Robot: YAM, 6 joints.
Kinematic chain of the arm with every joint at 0, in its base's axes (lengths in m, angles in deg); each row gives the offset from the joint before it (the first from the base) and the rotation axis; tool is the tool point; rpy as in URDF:
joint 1: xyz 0 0 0.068 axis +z
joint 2: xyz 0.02 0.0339 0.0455 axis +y
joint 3: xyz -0.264 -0.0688 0 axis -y
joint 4: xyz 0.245 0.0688 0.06 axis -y
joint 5: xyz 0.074 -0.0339 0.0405 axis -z
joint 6: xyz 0.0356 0 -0.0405 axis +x
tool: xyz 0 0 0 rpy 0 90 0
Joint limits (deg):
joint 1: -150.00..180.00
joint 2: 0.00..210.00
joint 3: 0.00..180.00
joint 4: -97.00..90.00
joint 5: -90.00..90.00
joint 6: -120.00..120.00
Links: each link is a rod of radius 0.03 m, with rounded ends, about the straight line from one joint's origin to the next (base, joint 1, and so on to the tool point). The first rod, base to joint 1, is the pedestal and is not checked.
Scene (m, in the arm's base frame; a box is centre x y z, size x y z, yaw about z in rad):
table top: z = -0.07
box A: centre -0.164 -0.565 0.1 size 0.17 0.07 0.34 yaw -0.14
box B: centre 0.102 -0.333 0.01 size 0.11 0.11 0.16 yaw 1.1
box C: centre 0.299 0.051 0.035 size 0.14 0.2 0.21 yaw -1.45
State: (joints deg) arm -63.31 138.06 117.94 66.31 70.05 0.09
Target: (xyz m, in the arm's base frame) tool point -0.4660 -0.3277 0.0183
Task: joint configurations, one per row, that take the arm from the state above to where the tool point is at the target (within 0.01 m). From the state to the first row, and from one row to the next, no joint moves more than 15 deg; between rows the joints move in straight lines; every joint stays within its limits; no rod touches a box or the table.
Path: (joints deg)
1: -75.94 137.12 129.69 57.62 70.33 -12.12
2: -88.56 136.17 141.43 48.93 70.61 -24.32
3: -101.19 135.23 153.18 40.24 70.90 -36.53
4: -113.81 134.28 164.93 31.55 71.18 -48.73
5: -126.44 133.34 176.67 22.85 71.46 -60.94
6: -129.47 140.59 165.09 29.62 70.44 -48.73
7: -132.50 147.83 153.51 36.39 69.43 -36.53
8: -135.54 155.08 141.93 43.16 68.41 -24.32
9: -138.57 162.33 130.35 49.93 67.39 -12.12
10: -141.60 169.58 118.77 56.70 66.37 0.09

